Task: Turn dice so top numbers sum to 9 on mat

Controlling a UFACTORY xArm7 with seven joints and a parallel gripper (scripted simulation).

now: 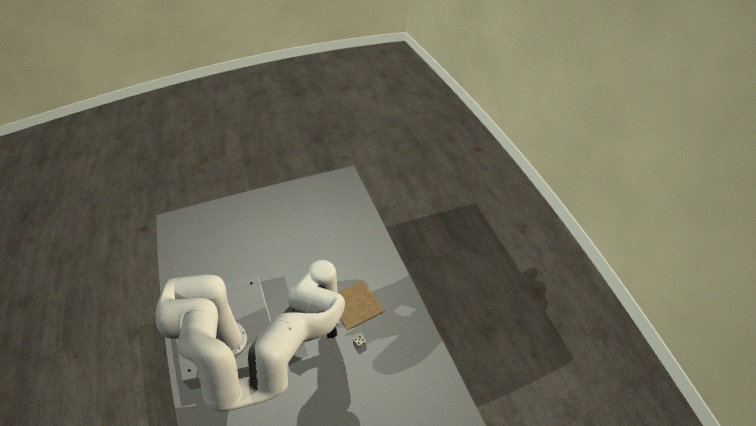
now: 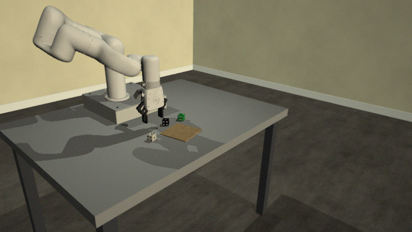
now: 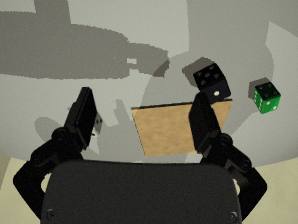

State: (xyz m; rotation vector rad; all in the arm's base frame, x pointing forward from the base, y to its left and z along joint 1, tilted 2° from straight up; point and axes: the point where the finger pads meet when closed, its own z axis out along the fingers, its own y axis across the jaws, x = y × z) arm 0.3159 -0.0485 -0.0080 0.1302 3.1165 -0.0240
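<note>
My gripper is now 10 mm short of the black die, 70 mm to the right of it and 40 mm above it. The rest, counted from my hand: green die (30 mm ahead, 170 mm to the left, 40 mm below); then white die (70 mm ahead, 80 mm to the right, 40 mm below); then tan mat (120 mm ahead, 60 mm to the left, 60 mm below).
</note>
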